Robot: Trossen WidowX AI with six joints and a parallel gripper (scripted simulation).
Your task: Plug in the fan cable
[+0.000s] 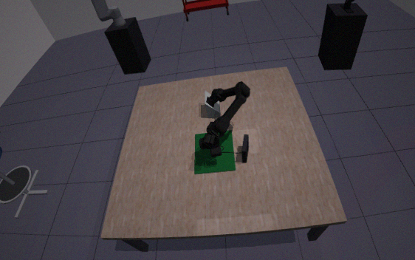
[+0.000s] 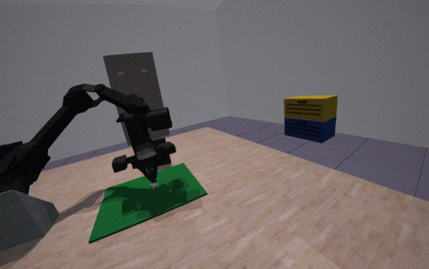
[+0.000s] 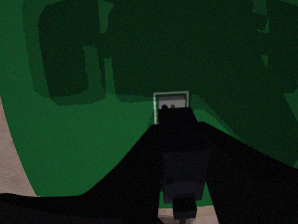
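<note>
Now: gripper tip 10 mm to the right of the black plug and 10 mm below it. From my gripper tip the other things lie so: black fan 170 mm to the left, 30 mm above, 10 mm ahead; green board 50 mm below, 20 mm to the right, 20 mm behind.
</note>
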